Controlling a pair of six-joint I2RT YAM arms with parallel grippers.
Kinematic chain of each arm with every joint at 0, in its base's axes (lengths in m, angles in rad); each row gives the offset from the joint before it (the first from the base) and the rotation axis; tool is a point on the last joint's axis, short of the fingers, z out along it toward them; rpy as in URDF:
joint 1: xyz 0 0 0.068 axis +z
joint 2: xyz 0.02 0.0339 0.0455 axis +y
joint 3: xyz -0.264 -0.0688 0 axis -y
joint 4: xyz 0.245 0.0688 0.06 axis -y
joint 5: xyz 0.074 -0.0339 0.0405 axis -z
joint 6: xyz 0.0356 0 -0.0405 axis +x
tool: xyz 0 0 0 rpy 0 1.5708 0
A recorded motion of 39 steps. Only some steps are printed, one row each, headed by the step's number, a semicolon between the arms.
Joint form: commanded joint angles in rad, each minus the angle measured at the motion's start. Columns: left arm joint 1, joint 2, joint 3, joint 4, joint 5, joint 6; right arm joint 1, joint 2, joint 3, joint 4, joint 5, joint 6.
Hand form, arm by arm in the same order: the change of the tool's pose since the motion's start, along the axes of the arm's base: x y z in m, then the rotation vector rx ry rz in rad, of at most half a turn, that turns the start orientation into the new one. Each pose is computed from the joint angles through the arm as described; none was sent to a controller.
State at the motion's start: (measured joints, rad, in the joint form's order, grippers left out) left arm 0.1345 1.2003 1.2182 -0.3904 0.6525 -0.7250; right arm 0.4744 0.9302 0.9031 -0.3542 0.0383 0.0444
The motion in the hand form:
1: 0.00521 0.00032 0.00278 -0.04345 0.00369 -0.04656; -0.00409 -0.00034 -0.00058 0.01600 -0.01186 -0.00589
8: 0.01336 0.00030 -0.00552 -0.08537 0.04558 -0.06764; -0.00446 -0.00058 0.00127 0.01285 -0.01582 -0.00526
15: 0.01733 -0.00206 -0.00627 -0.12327 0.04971 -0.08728; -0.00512 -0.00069 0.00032 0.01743 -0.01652 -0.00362
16: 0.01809 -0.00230 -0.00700 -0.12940 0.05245 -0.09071; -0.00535 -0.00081 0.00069 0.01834 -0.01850 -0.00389
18: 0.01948 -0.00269 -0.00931 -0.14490 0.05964 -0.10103; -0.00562 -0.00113 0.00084 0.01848 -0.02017 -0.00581
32: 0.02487 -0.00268 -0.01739 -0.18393 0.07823 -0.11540; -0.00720 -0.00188 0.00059 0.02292 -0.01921 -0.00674
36: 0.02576 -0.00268 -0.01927 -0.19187 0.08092 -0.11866; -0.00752 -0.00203 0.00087 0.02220 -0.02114 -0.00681
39: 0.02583 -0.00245 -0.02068 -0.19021 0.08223 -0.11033; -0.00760 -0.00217 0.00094 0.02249 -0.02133 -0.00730
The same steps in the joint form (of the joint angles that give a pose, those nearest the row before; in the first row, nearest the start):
1: 0.0051 0.0241 0.0213 0.0104 0.0635 -0.0272; 0.0095 -0.0204 -0.0167 0.0136 0.0112 0.0137
8: 0.0040 0.0547 0.0159 0.0208 0.0957 -0.0602; 0.0095 -0.0210 -0.0103 0.0089 0.0123 0.0092
15: -0.0041 0.0660 0.0123 0.0550 0.1196 -0.1023; 0.0101 -0.0252 -0.0167 0.0137 0.0100 0.0123
16: -0.0049 0.0684 0.0106 0.0599 0.1242 -0.1084; 0.0102 -0.0264 -0.0165 0.0144 0.0103 0.0123
18: -0.0056 0.0728 0.0034 0.0721 0.1384 -0.1224; 0.0097 -0.0283 -0.0172 0.0148 0.0119 0.0122
32: -0.0057 0.0890 -0.0205 0.1172 0.1647 -0.1629; 0.0100 -0.0359 -0.0211 0.0121 0.0115 0.0167
36: -0.0056 0.0914 -0.0275 0.1289 0.1705 -0.1714; 0.0102 -0.0375 -0.0211 0.0120 0.0123 0.0154
39: -0.0056 0.0904 -0.0331 0.1326 0.1621 -0.1724; 0.0098 -0.0380 -0.0211 0.0117 0.0123 0.0156

